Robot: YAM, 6 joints.
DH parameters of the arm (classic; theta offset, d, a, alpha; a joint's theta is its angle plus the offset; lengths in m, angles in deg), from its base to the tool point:
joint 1: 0 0.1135 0.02 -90
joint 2: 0 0 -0.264 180
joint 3: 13.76 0 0.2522 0
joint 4: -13.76 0 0.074 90
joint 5: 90 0 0 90
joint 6: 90 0.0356 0 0
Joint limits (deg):
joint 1: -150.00..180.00
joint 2: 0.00..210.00
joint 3: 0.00..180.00
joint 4: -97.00..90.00
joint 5: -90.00..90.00
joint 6: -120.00..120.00
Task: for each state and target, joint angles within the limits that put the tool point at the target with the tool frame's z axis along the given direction. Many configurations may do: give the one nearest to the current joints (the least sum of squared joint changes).
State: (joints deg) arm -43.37 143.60 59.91 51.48 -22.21 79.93
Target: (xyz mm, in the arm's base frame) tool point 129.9 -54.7 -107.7 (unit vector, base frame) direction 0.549 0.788 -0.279
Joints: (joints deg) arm -36.86 161.99 28.70 36.44 -73.68 79.93
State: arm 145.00 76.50 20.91 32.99 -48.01 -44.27
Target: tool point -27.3 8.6 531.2 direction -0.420 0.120 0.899
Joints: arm 160.68 33.14 63.25 34.02 -1.47 -44.27
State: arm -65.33 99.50 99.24 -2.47 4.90 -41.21
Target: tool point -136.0 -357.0 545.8 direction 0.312 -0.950 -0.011
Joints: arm -114.47 110.07 143.77 -34.56 -42.65 -41.21
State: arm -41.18 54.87 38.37 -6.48 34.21 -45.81
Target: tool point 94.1 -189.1 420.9 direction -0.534 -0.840 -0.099
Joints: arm -54.61 60.94 70.30 -24.13 67.16 -45.81
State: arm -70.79 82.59 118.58 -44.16 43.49 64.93
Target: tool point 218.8 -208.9 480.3 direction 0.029 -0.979 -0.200
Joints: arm -38.63 84.39 102.58 -35.70 48.33 64.93
